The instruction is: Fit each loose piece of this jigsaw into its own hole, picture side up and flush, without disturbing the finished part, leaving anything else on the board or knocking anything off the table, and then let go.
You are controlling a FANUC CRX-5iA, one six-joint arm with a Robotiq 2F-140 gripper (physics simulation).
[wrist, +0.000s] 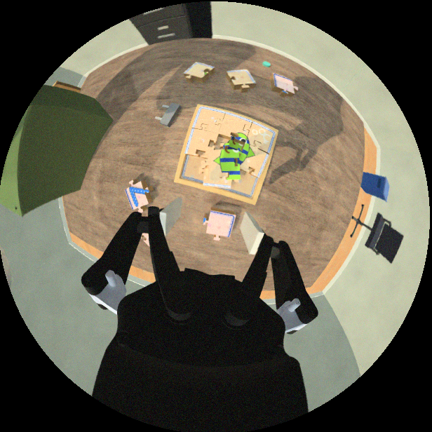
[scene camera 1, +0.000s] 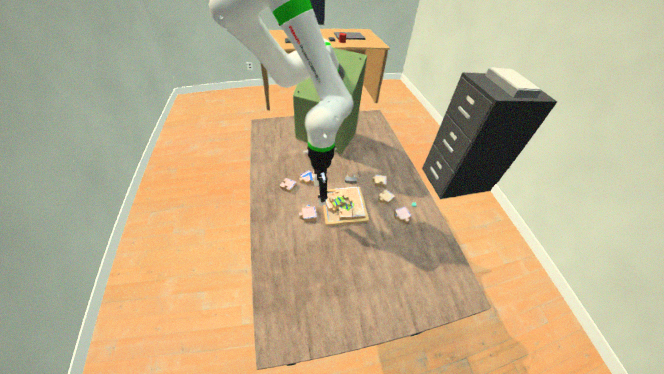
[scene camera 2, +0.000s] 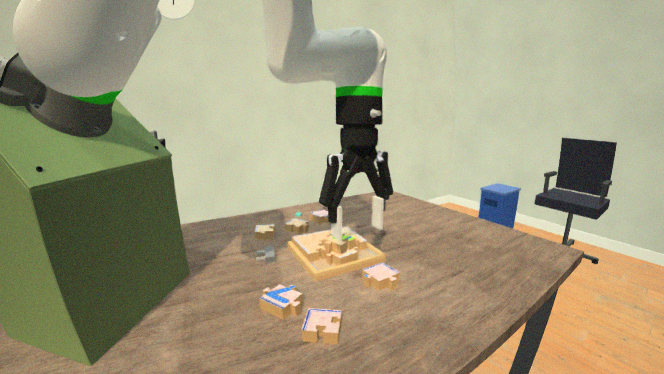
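My gripper (scene camera 1: pixel 322 199) (scene camera 2: pixel 357 233) (wrist: pixel 211 213) is open and empty, above the table near the board's edge. A pink piece with a blue edge (scene camera 1: pixel 309 213) (scene camera 2: pixel 381 276) (wrist: pixel 220 223) lies beside the board and shows between the fingers in the wrist view. The board (scene camera 1: pixel 346 222) (scene camera 2: pixel 350 267) (wrist: pixel 240 195) holds joined pieces; a green striped piece (scene camera 1: pixel 341 201) (wrist: pixel 231 162) seems to stand higher than its neighbours. A blue-striped piece (scene camera 1: pixel 306 176) (scene camera 2: pixel 281 300) (wrist: pixel 137 194) and a pink corner piece (scene camera 1: pixel 287 184) (scene camera 2: pixel 322 322) lie apart; a finger partly hides the corner piece in the wrist view.
Across the board lie two tan pieces, one (scene camera 1: pixel 380 179) (wrist: pixel 199 70) and another (scene camera 1: pixel 385 196) (wrist: pixel 241 78), and a pink piece (scene camera 1: pixel 403 214) (wrist: pixel 284 83). A grey pronged object (scene camera 1: pixel 351 178) (scene camera 2: pixel 266 254) (wrist: pixel 171 114) and a small teal object (scene camera 1: pixel 414 204) (wrist: pixel 266 64) also lie there. The green pedestal (scene camera 2: pixel 125 250) stands behind.
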